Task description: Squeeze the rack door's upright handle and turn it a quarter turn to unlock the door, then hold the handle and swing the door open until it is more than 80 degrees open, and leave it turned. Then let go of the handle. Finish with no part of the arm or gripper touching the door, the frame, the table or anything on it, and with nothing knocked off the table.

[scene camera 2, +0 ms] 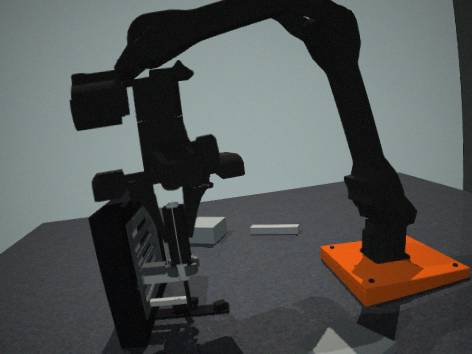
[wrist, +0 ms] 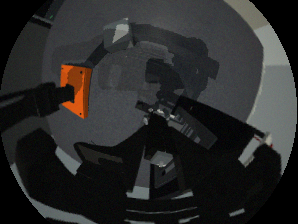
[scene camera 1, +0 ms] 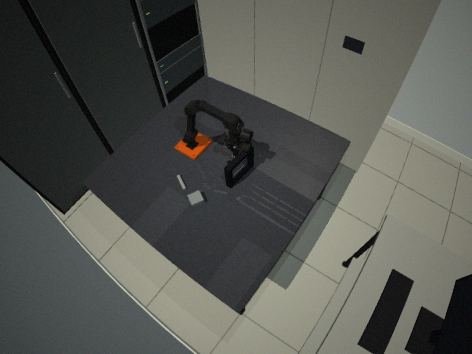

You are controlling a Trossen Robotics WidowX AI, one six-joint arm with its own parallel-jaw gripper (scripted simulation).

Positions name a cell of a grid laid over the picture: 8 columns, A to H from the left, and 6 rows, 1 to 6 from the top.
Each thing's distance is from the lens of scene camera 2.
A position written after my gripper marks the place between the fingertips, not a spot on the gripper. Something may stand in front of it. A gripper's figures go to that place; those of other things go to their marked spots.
my gripper (scene camera 2: D5): 46 cm
grey block (scene camera 2: D4): 77 cm
